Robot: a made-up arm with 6 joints. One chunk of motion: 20 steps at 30 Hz.
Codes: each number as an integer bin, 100 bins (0 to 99) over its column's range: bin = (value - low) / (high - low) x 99, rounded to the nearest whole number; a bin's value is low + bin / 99 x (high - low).
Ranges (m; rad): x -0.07..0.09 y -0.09..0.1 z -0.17..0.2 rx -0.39..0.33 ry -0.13..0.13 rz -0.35..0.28
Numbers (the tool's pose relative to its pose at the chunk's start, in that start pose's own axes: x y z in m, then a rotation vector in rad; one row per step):
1: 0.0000 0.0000 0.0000 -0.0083 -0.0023 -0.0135
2: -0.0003 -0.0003 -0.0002 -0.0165 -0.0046 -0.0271
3: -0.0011 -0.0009 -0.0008 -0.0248 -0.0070 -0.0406
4: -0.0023 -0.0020 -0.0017 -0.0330 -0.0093 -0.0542
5: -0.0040 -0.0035 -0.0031 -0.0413 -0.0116 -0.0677
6: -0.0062 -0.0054 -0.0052 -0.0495 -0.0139 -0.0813
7: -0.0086 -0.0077 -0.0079 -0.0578 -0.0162 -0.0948
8: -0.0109 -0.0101 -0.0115 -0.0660 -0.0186 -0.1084
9: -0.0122 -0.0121 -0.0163 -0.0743 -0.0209 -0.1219
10: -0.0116 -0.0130 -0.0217 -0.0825 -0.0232 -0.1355
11: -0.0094 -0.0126 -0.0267 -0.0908 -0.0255 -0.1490
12: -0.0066 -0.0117 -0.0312 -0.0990 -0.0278 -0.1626
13: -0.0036 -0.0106 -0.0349 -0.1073 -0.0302 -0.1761
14: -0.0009 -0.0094 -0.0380 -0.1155 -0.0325 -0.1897
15: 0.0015 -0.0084 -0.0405 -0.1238 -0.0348 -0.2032
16: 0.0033 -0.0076 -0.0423 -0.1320 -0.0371 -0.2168
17: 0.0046 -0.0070 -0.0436 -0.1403 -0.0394 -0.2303
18: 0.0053 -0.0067 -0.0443 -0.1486 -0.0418 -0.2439
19: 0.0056 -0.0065 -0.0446 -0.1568 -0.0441 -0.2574
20: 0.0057 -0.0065 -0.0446 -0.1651 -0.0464 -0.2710
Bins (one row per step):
1: 43 47 45 52 49 53
2: 43 47 45 51 48 51
3: 43 46 45 50 47 49
4: 42 46 45 49 46 46
5: 41 45 45 48 45 44
6: 39 44 44 47 44 42
7: 38 43 43 46 43 40
8: 37 42 42 45 42 38
9: 36 41 41 43 42 36
10: 36 40 40 42 41 34
11: 37 40 38 41 40 32
12: 39 41 37 40 39 29
13: 41 41 36 39 38 27
14: 43 42 35 38 37 25
15: 44 43 35 37 36 23
16: 45 43 34 35 35 21
17: 46 43 34 34 34 19
18: 47 43 34 33 34 17
19: 47 44 34 32 33 15
20: 47 44 34 31 32 12

